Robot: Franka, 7 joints.
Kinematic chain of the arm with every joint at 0, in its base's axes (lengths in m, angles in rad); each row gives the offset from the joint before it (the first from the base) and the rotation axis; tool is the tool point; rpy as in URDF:
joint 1: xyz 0 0 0.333 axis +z
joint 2: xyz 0 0 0 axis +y
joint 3: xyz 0 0 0.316 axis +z
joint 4: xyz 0.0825 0 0 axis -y
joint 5: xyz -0.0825 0 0.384 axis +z
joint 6: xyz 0 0 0 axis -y
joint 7: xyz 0.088 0 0 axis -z
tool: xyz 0 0 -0.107 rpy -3.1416 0 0
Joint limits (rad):
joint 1: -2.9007..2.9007
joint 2: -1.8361..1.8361
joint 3: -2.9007..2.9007
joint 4: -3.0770..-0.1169
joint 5: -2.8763..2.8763
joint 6: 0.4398..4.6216
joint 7: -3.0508..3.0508
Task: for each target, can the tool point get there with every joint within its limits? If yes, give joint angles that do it. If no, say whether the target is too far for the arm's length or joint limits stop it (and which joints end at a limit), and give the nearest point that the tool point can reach.
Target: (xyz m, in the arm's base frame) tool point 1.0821 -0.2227 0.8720
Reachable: no: too far | nearest point 0.7552 -0.1554 0.7092 | short by 0.371 m
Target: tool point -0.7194 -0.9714 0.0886
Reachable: no: too far | nearest point -0.5004 -0.6757 0.1630 | short by 0.375 m
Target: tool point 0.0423 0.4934 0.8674
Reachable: yes | joints -0.4812 -0.5742 1.0183 -1.2175 -1.4967 3.6603 -0.4366
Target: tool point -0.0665 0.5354 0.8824
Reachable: yes | joints -0.2161 -0.7473 1.1802 -1.4490 0.4179 3.0092 1.8938
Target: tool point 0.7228 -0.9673 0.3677
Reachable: no: too far | nearest point 0.5133 -0.6869 0.3576 | short by 0.350 m
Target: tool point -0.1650 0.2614 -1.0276
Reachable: no: too far | nearest point -0.1573 0.2493 -0.3606 | short by 0.667 m
